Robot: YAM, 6 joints.
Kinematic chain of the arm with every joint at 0, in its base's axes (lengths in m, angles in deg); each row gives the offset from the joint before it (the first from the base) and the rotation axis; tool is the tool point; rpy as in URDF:
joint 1: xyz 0 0 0.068 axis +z
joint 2: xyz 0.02 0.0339 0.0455 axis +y
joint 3: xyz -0.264 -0.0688 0 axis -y
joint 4: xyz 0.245 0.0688 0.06 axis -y
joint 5: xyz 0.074 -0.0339 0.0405 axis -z
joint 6: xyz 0.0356 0 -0.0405 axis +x
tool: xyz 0 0 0 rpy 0 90 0
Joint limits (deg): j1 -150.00..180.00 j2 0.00..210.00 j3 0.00..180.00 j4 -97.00..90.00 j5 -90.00..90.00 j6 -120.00..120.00
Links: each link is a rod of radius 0.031 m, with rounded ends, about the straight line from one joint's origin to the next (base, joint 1, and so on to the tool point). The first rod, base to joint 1, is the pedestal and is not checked.
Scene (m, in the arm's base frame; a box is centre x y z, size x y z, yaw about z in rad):
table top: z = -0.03
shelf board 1: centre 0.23 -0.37 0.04 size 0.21 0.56 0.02 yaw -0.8
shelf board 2: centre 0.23 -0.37 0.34 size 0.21 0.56 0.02 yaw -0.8
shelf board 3: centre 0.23 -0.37 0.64 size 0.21 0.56 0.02 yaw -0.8
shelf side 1: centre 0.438 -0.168 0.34 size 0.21 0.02 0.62 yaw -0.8
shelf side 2: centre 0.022 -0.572 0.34 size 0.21 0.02 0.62 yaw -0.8
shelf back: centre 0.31 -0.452 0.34 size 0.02 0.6 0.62 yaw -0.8
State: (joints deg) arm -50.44 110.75 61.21 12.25 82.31 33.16
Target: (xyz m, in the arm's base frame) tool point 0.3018 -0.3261 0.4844
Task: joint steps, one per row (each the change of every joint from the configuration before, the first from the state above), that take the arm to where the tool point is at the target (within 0.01 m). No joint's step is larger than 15 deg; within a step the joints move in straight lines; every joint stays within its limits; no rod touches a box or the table.
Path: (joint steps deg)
1: -1.15 -14.25 -12.08 10.08 -5.87 5.28
2: -1.16 -14.25 -12.08 10.08 -5.87 5.28
3: -1.15 -14.25 -12.08 10.07 -5.87 5.28
4: -1.15 -14.25 -12.08 10.08 -5.88 5.28
5: 3.01 2.84 12.86 -8.42 3.42 -4.23
6: 3.02 2.85 12.85 -8.42 3.42 -4.22
7: 3.02 2.84 12.85 -8.42 3.42 -4.22
8: 3.02 2.84 12.86 -8.42 3.42 -4.23
9: 3.02 2.85 12.85 -8.42 3.42 -4.22
10: -0.78 11.56 10.88 2.99 -2.77 0.00
11: -0.77 11.57 10.88 2.99 -2.78 0.00
12: -0.77 11.57 10.88 2.99 -2.77 0.00
13: -0.78 11.57 10.89 2.99 -2.77 0.00

